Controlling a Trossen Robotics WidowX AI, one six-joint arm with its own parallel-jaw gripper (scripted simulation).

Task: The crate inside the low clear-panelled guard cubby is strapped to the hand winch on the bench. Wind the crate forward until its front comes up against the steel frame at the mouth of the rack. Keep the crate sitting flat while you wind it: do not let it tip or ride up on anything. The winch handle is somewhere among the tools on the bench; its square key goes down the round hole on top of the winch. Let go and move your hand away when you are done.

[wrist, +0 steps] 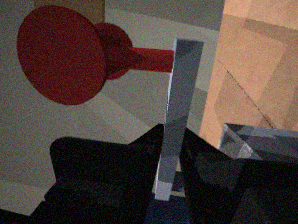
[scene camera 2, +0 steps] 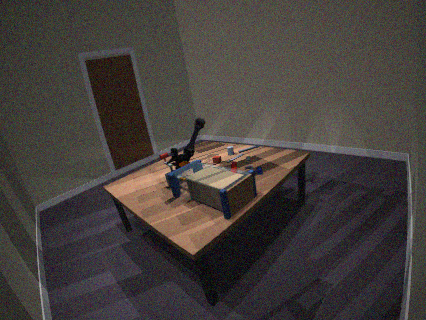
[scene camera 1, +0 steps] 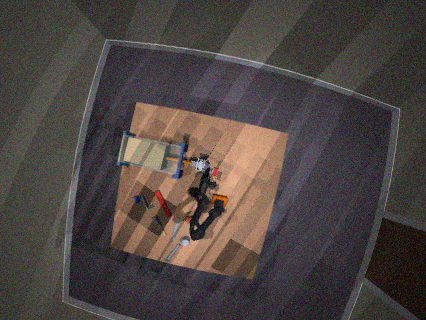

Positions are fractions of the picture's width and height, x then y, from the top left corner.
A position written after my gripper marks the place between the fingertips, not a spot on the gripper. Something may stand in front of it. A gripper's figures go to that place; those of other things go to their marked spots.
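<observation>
There's a red knob (wrist: 0.22, 0.26) that's 0.07 m from the lens, and my gripper (wrist: 0.57, 0.58) is 0.12 m from the lens.
</observation>
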